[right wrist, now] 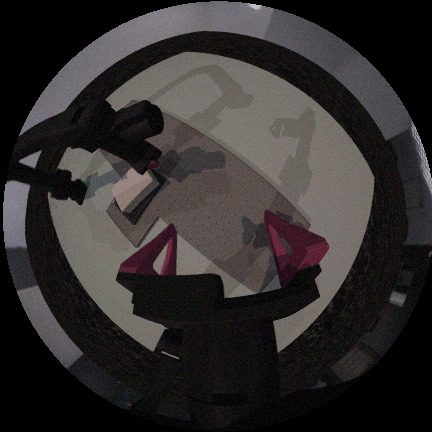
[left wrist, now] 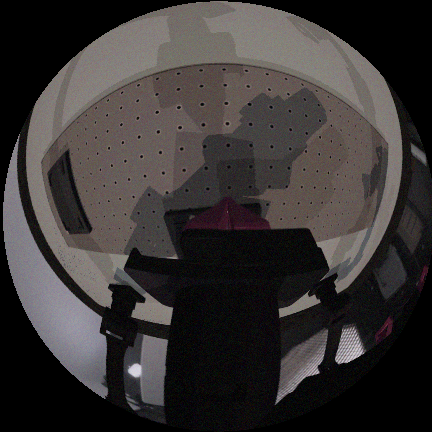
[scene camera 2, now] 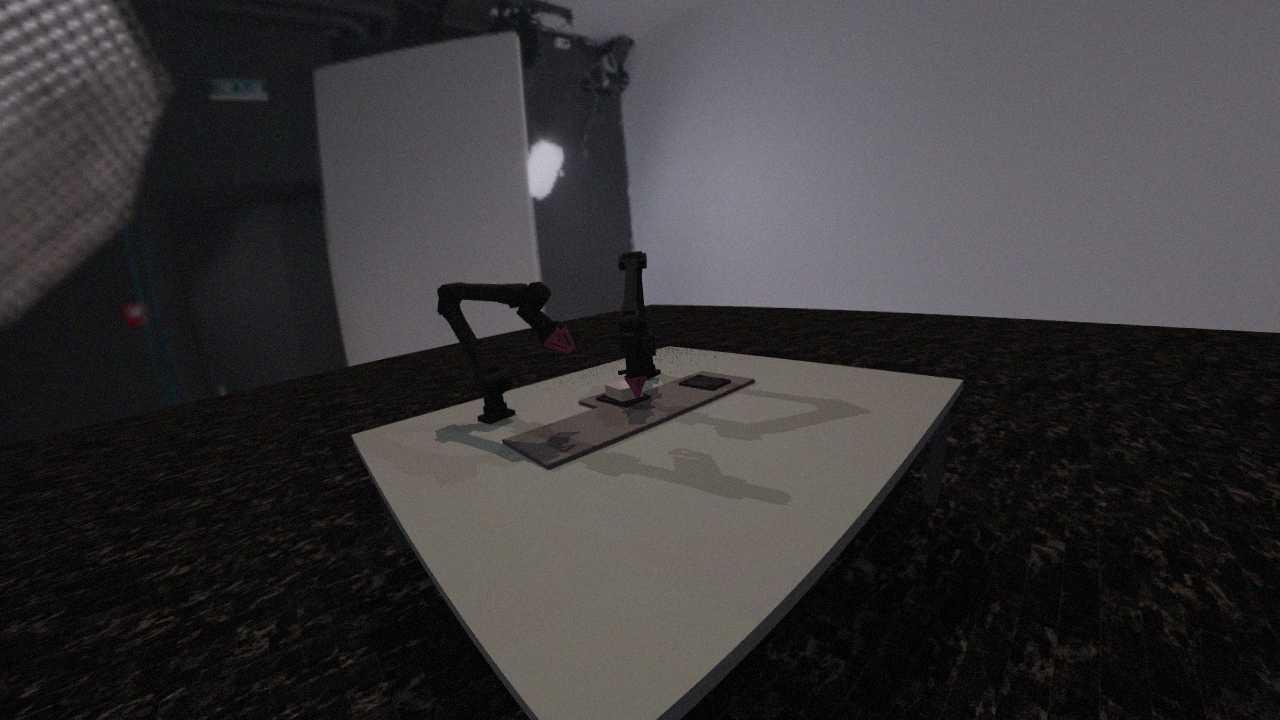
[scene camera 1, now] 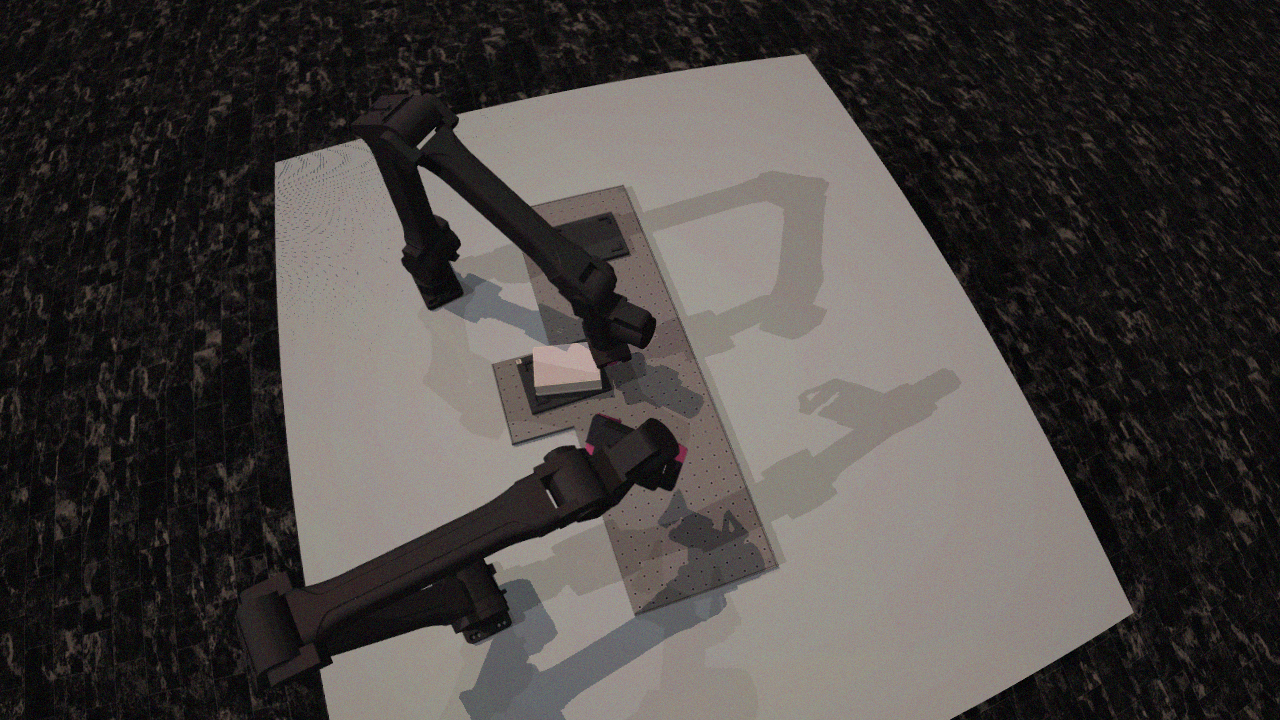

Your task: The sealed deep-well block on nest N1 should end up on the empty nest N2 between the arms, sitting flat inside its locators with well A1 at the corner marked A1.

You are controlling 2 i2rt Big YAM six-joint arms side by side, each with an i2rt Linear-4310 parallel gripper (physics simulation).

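Note:
The pale block (scene camera 1: pixel 566 367) (scene camera 2: pixel 617 390) (right wrist: pixel 131 190) sits on the dark nest (scene camera 1: pixel 550 403) (right wrist: pixel 135 217) between the arms. It looks slightly skewed to this nest; whether it is flat, and its A1 corner, cannot be made out. The other dark nest (scene camera 1: pixel 606 234) (scene camera 2: pixel 704 382) (left wrist: pixel 70 192) shows no block. My left gripper (scene camera 1: pixel 614 362) (scene camera 2: pixel 636 394) (left wrist: pixel 227 201) (right wrist: pixel 157 164) is shut and empty, low beside the block; its fingers hide part of the middle nest in the left wrist view. My right gripper (scene camera 1: pixel 635 454) (scene camera 2: pixel 561 338) (right wrist: pixel 218 221) is open and empty, raised away from the block.
Both nests stand on a perforated base plate (scene camera 1: pixel 716 438) (scene camera 2: pixel 586 436) (left wrist: pixel 130 125) (right wrist: pixel 210 200). It lies on the white table (scene camera 1: pixel 895 313) (scene camera 2: pixel 626 555). The left forearm passes over part of the other nest in scene camera 1. Arm shadows cross the plate and table.

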